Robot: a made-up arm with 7 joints.
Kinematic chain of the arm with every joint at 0, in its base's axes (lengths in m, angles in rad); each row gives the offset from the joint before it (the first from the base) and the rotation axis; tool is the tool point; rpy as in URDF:
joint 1: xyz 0 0 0.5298 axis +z
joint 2: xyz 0 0 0 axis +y
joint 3: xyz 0 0 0.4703 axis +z
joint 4: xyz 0.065 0 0 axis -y
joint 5: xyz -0.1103 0 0.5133 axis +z
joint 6: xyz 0 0 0 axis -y
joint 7: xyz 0.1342 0 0 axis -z
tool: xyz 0 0 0 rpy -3.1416 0 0
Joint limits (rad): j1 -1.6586..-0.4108 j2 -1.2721..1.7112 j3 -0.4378..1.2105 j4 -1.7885..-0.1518 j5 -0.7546..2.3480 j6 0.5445..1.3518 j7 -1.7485..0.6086
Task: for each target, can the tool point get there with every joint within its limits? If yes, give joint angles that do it. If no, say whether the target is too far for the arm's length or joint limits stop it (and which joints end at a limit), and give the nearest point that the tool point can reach.
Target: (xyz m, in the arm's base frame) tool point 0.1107 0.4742 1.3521
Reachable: yes | joints -0.8742 -0.9172 0.5516 -1.2067 0.9516 0.7133 -0.6164
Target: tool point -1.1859 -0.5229 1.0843
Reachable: no: too far | nearest point -0.7564 0.0222 1.1816 | short by 0.701 m
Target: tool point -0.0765 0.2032 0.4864
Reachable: no: joint limits stop it (at a limit: joint 1, joint 2, joint 3, joint 4, joint 6) | nearest point -0.0090 0.6645 0.8142 | short by 0.570 m
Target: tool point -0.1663 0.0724 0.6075
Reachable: no: joint limits stop it (at a limit: joint 2, joint 3, joint 4, joint 6) | nearest point -0.3100 0.1349 1.1676 | short by 0.582 m
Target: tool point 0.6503 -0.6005 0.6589
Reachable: yes | joints -0.5494 0.5740 -0.2973 -1.4584 0.3783 0.9700 -0.0193
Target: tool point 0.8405 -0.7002 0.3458
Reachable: yes | joints -0.6760 1.4306 -0.0933 -0.5467 0.2951 1.2851 0.1481
